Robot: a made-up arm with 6 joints.
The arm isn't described. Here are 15 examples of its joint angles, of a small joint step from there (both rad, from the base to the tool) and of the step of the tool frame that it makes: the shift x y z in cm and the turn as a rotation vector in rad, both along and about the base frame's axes.
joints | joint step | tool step
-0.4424 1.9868 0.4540 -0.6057 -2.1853 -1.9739 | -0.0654 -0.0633 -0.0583 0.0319 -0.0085 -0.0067 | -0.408 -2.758 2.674 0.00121 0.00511 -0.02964
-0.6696 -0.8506 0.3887 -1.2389 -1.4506 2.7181 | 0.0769 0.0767 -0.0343 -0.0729 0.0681 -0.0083 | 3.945 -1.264 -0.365 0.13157 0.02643 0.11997
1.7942 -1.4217 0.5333 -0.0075 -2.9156 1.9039 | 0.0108 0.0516 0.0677 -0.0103 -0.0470 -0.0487 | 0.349 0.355 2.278 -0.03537 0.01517 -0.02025
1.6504 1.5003 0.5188 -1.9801 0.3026 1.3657 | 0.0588 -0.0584 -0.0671 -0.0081 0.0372 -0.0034 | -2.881 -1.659 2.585 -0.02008 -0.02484 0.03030
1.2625 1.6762 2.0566 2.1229 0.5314 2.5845 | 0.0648 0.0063 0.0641 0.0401 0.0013 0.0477 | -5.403 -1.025 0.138 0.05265 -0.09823 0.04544
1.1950 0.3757 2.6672 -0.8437 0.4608 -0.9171 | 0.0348 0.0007 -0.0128 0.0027 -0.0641 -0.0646 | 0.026 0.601 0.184 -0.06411 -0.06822 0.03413
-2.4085 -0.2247 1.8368 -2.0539 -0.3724 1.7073 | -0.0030 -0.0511 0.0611 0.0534 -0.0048 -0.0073 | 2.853 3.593 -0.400 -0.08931 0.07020 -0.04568
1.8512 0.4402 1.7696 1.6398 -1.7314 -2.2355 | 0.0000 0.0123 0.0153 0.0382 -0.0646 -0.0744 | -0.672 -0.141 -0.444 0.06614 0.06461 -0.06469
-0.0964 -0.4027 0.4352 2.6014 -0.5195 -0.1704 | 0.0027 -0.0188 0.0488 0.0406 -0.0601 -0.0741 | -2.116 0.682 -0.290 -0.00155 -0.13943 0.02243
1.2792 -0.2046 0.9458 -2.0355 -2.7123 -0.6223 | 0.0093 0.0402 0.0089 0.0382 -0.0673 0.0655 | 1.281 2.212 -0.579 0.00953 -0.04008 0.05052
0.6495 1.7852 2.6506 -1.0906 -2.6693 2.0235 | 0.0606 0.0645 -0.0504 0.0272 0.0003 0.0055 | -2.526 2.973 -5.702 -0.08327 0.07742 0.04504
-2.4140 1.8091 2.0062 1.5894 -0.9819 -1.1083 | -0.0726 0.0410 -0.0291 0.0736 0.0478 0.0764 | -3.245 2.113 -3.446 0.18104 -0.02555 -0.04766
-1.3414 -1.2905 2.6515 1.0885 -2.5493 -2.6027 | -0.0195 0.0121 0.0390 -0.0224 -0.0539 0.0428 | 0.555 -0.322 0.834 0.00383 0.06930 -0.03691
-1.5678 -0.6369 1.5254 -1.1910 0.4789 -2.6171 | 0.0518 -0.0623 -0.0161 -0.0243 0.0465 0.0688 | -1.024 3.192 -1.913 -0.03007 -0.06683 0.05422
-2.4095 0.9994 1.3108 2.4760 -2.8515 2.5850 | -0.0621 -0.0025 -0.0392 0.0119 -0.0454 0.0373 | -3.640 1.181 -0.585 -0.02105 -0.02676 -0.08923
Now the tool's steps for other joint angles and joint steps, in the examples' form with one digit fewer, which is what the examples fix.
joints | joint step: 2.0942 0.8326 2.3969 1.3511 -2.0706 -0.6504 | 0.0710 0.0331 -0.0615 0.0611 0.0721 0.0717
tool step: -3.84 1.45 0.39 -0.0774 -0.1479 0.0463
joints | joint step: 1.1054 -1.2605 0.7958 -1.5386 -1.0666 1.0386 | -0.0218 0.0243 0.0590 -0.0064 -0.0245 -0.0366
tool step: -1.01 -0.04 1.08 -0.0131 -0.0293 -0.0124
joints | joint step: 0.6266 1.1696 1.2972 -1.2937 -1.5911 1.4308 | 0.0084 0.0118 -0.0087 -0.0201 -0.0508 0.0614
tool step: -0.56 0.52 -1.10 0.0271 -0.0115 0.0758
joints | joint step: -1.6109 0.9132 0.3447 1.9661 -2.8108 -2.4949 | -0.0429 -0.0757 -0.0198 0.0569 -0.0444 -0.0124
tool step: -1.47 2.78 4.25 -0.0726 0.0836 -0.0409
